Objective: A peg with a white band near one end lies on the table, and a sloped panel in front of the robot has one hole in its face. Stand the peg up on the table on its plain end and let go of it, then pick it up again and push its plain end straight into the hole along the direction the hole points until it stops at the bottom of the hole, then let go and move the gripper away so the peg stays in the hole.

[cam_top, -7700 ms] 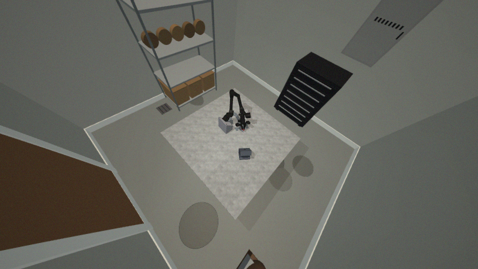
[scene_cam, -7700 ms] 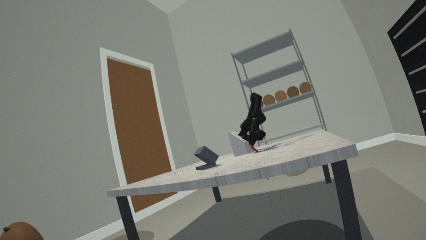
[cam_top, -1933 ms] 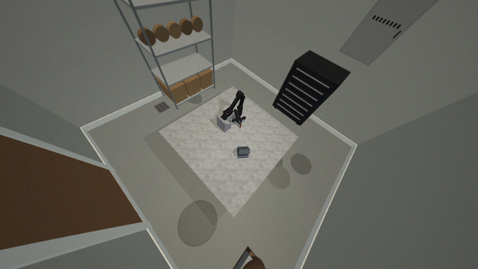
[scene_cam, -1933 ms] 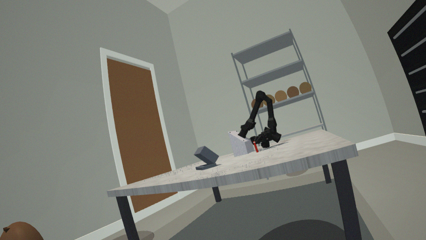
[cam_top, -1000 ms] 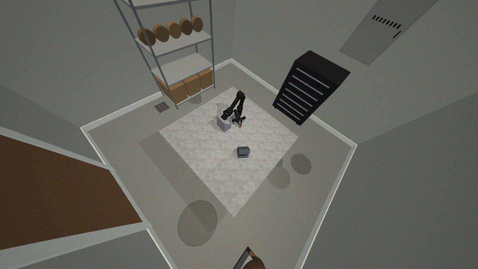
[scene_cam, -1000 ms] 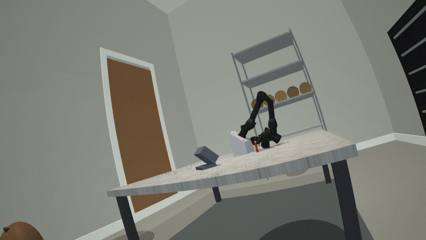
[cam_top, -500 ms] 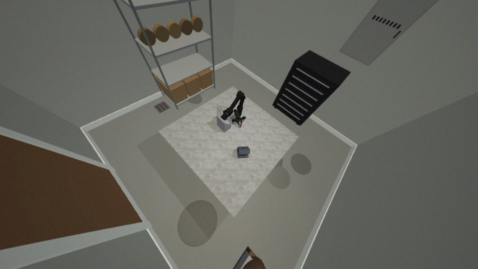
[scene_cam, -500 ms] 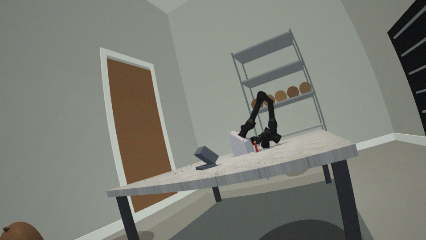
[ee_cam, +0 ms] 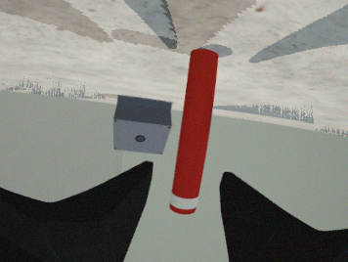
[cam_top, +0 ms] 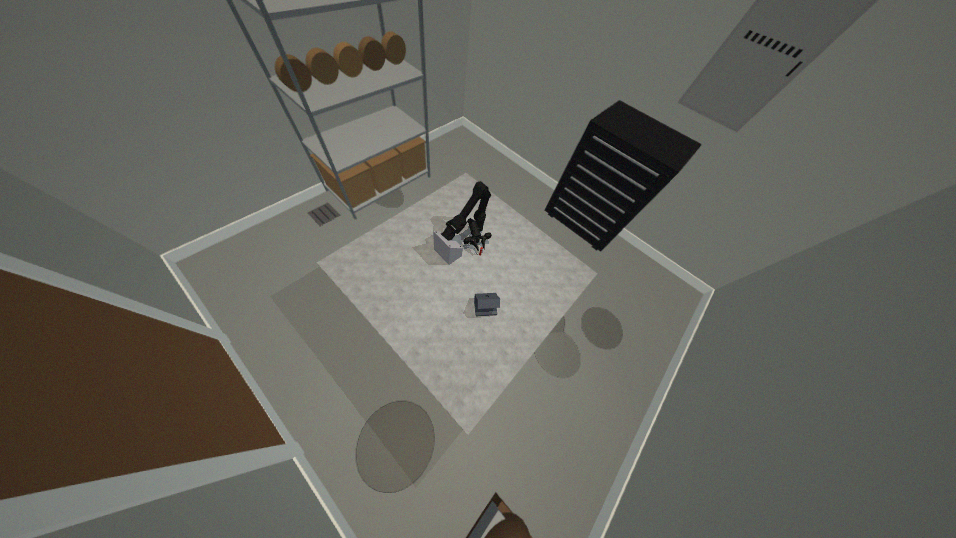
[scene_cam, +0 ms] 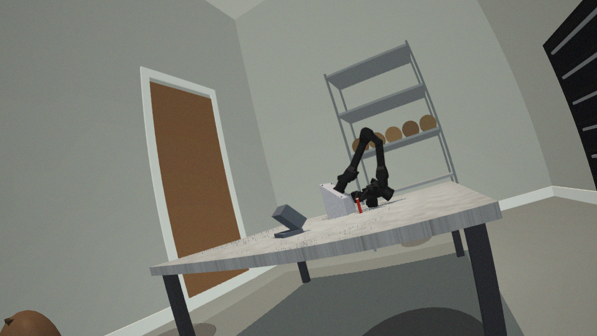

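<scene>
My gripper tip is now 1 cm above the red peg. Also, from my gripper tip: panel 27 cm to the right, 25 cm ahead, 1 cm above.
</scene>
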